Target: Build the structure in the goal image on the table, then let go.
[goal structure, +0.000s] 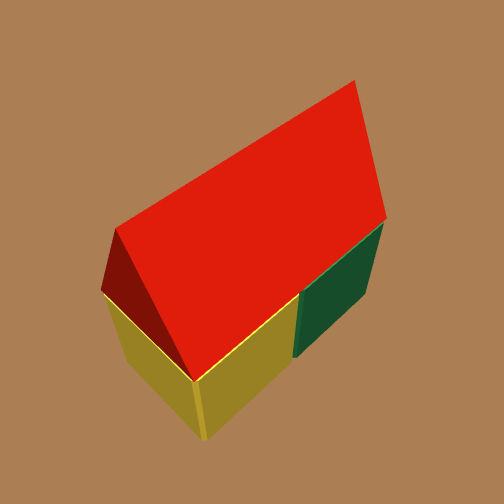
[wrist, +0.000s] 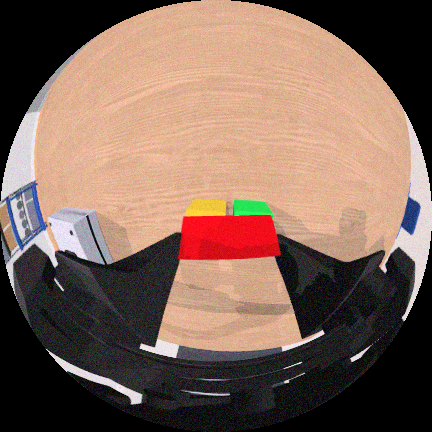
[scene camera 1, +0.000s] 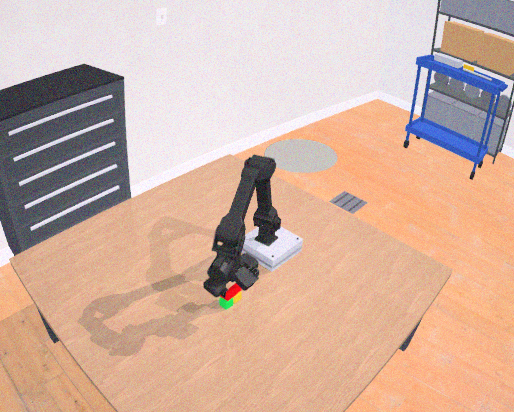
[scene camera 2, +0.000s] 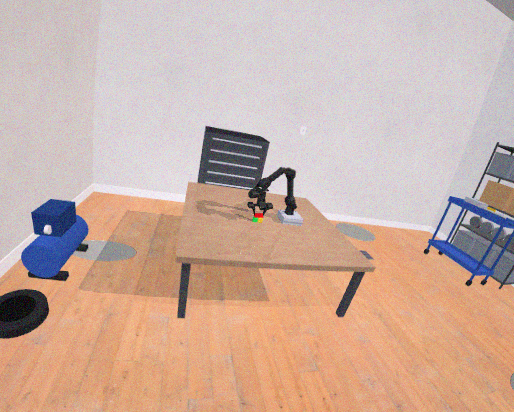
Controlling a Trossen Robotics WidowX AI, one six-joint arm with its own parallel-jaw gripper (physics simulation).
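Where they show: gripper, fingertip midpoint: (wrist: pixel 228 239) (scene camera 1: pixel 231 291) (scene camera 2: pixel 258 215); arm's base, origin of the base link: (scene camera 1: pixel 266 238) (scene camera 2: pixel 289 213).
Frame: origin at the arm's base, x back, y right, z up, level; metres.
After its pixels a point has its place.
A red block (scene camera 1: pixel 233 291) @(x -0.297, y -0.077, z 0.001 m) (scene camera 2: pixel 258 215) @(x -0.304, y -0.076, z 0.001 m) (wrist: pixel 230 237) @(x -0.301, y -0.075, z 0.003 m) is long and lies level between the fingers of my gripper (wrist: pixel 228 239) @(x -0.299, y -0.070, z -0.001 m), which is shut on its two ends. A green block (scene camera 1: pixel 226 303) @(x -0.335, y -0.078, z -0.026 m) (scene camera 2: pixel 255 220) @(x -0.321, y -0.081, z -0.040 m) (wrist: pixel 252 207) @(x -0.321, y -0.081, z -0.033 m) and a yellow block (scene camera 1: pixel 238 297) @(x -0.279, y -0.084, z -0.037 m) (scene camera 2: pixel 260 220) @(x -0.281, y -0.084, z -0.037 m) (wrist: pixel 206 207) @(x -0.281, y -0.084, z -0.031 m) stand side by side on the table (scene camera 1: pixel 310 320) @(x -0.210, y -0.323, z -0.056 m) (scene camera 2: pixel 250 245) @(x -0.464, y -0.414, z -0.056 m) (wrist: pixel 220 110) @(x -0.300, y -0.173, z -0.055 m), with a narrow gap between them in the wrist view. The red block is right over both, spanning them. Whether it touches their tops I cannot tell. Its underside is hidden.
The arm's white base (scene camera 1: pixel 274 249) @(x -0.033, y -0.058, z 0.000 m) (scene camera 2: pixel 290 217) @(x -0.020, y -0.069, z -0.004 m) (wrist: pixel 75 232) @(x -0.084, y -0.073, z -0.003 m) stands on the table close behind the blocks. A dark drawer cabinet (scene camera 1: pixel 70 160) (scene camera 2: pixel 235 155) stands behind the table. A blue cart (scene camera 1: pixel 445 137) (scene camera 2: pixel 457 257) and a blue compressor (scene camera 2: pixel 50 250) stand on the floor.
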